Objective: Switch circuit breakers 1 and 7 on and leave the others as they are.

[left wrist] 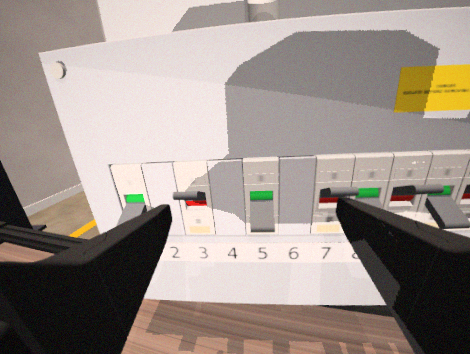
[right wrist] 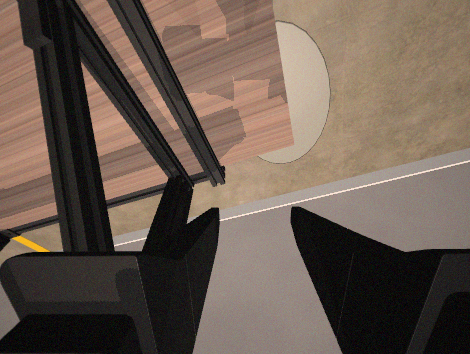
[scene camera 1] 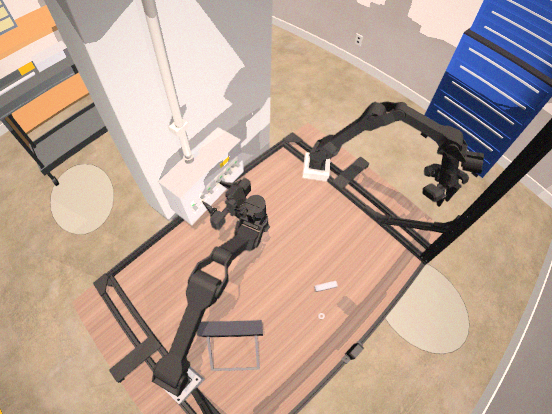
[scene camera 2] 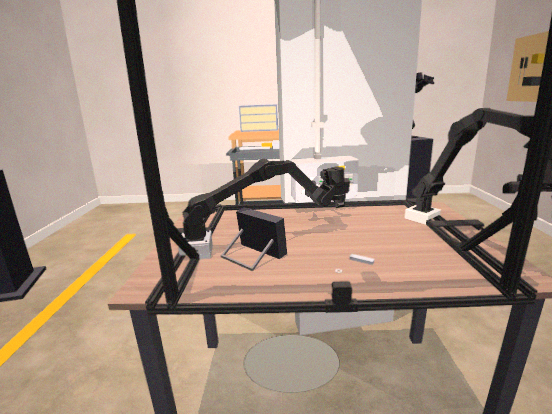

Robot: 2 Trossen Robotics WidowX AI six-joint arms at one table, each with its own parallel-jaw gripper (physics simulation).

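Pixels of known places: left gripper, fingertip midpoint: (left wrist: 252, 208) (scene camera 1: 210, 191) (scene camera 2: 320, 182); right gripper, fingertip midpoint: (right wrist: 254, 214) (scene camera 1: 442, 203) (scene camera 2: 544, 220); left arm's base, origin of the base link: (scene camera 1: 177, 380) (scene camera 2: 195, 237); right arm's base, origin of the base link: (scene camera 1: 317, 163) (scene camera 2: 423, 209).
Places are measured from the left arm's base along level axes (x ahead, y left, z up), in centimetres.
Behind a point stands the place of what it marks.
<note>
The white breaker box (scene camera 1: 187, 212) {x 40.3, y 32.2, z 7.2 cm} (scene camera 2: 300, 165) {x 42.1, y 32.2, z 15.6 cm} (left wrist: 150, 115) {x 45.5, y 32.3, z 12.7 cm} stands at the table's back edge. In the left wrist view, breaker 1 (left wrist: 134, 198) {x 43.2, y 32.4, z 7.9 cm} shows green with its lever down. Breaker 7 (left wrist: 328, 200) {x 54.9, y 32.9, z 7.5 cm} shows red with its lever up, as does breaker 3 (left wrist: 196, 202) {x 47.2, y 32.5, z 7.5 cm}. Breaker 5 (left wrist: 261, 195) {x 51.1, y 32.7, z 7.9 cm} and breaker 8 (left wrist: 369, 192) {x 57.1, y 33.0, z 7.9 cm} show green; another breaker (left wrist: 401, 198) {x 59.0, y 33.1, z 7.5 cm} right of 8 shows red. My left gripper (scene camera 1: 213, 194) {x 50.7, y 31.5, z 7.7 cm} (left wrist: 252, 208) {x 50.7, y 31.5, z 7.7 cm} is open and empty before the box, its left finger near breaker 1, its right finger below breaker 7. My right gripper (right wrist: 254, 214) {x 95.7, y -33.6, z 11.1 cm} is partly open, empty, beyond the table's right side.
A dark slab (scene camera 1: 230, 328) {x 22.0, y -2.7, z 7.3 cm} (scene camera 2: 262, 232) {x 22.5, y -5.5, z 2.2 cm} with a wire frame stands near the left arm's base. A white bar (scene camera 1: 326, 286) {x 52.5, y -15.7, z -4.6 cm} (scene camera 2: 361, 259) {x 52.2, y -16.2, z -4.9 cm} and a small ring lie on the table (scene camera 1: 300, 240) {x 61.0, y 1.1, z -5.8 cm}. A black frame (scene camera 2: 250, 306) {x 17.1, y -32.7, z -7.0 cm} with uprights borders it.
</note>
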